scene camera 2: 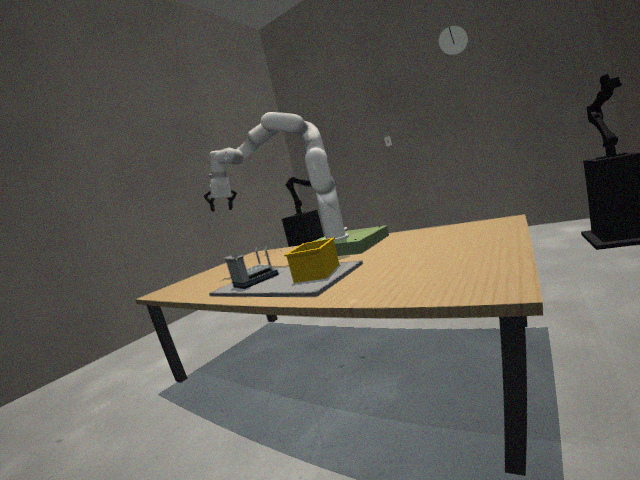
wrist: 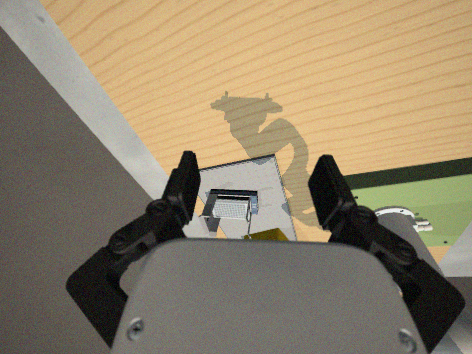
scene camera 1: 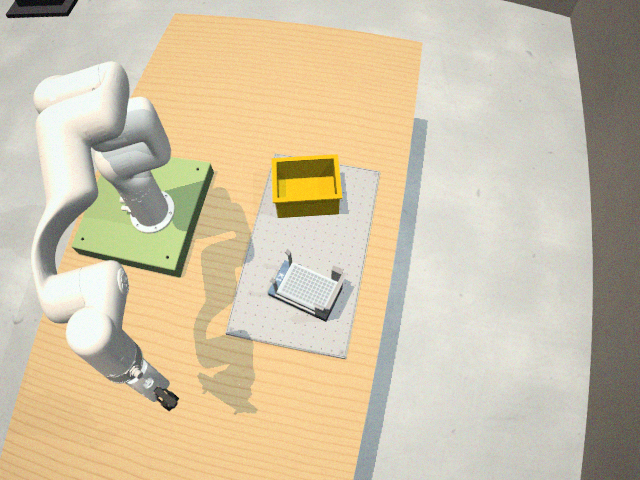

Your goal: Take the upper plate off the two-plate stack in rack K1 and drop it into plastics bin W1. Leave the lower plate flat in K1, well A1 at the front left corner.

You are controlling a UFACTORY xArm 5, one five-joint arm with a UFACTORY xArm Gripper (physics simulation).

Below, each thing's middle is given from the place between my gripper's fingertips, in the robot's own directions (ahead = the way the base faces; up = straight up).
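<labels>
White gridded plate (scene camera 1: pixel 302 285): far to the left of my hand, a fair way ahead of it and far below it.
</labels>
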